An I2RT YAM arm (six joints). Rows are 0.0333 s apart.
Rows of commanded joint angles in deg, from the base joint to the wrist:
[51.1, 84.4, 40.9, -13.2, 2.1, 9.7]
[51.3, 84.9, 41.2, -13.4, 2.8, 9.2]
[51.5, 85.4, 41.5, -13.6, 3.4, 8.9]
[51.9, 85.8, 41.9, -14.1, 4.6, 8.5]
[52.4, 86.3, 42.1, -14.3, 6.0, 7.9]
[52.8, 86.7, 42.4, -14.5, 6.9, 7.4]
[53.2, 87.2, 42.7, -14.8, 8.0, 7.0]
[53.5, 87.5, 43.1, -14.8, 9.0, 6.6]
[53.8, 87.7, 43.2, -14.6, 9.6, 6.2]
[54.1, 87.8, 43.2, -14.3, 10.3, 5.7]
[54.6, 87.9, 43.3, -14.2, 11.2, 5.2]
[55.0, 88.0, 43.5, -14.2, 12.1, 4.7]
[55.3, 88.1, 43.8, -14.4, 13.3, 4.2]
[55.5, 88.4, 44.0, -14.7, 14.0, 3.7]
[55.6, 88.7, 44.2, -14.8, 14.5, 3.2]
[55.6, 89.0, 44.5, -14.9, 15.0, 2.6]
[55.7, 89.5, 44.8, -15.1, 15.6, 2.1]
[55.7, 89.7, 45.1, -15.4, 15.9, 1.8]
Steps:
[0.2, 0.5, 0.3, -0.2, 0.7, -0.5]
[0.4, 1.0, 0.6, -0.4, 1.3, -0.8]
[0.8, 1.4, 1.0, -0.9, 2.5, -1.2]
[1.3, 1.9, 1.2, -1.1, 3.9, -1.8]
[1.7, 2.3, 1.5, -1.3, 4.8, -2.3]
[2.1, 2.8, 1.8, -1.6, 5.9, -2.7]
[2.4, 3.1, 2.2, -1.6, 6.9, -3.1]
[2.7, 3.3, 2.3, -1.4, 7.5, -3.5]
[3.0, 3.4, 2.3, -1.1, 8.2, -4.0]
[3.5, 3.5, 2.4, -1.0, 9.1, -4.5]
[3.9, 3.6, 2.6, -1.0, 10.0, -5.0]
[4.2, 3.7, 2.9, -1.2, 11.2, -5.5]
[4.4, 4.0, 3.1, -1.5, 11.9, -6.0]
[4.5, 4.3, 3.3, -1.6, 12.4, -6.5]
[4.5, 4.6, 3.6, -1.7, 12.9, -7.1]
[4.6, 5.1, 3.9, -1.9, 13.5, -7.6]
[4.6, 5.3, 4.2, -2.2, 13.8, -7.9]

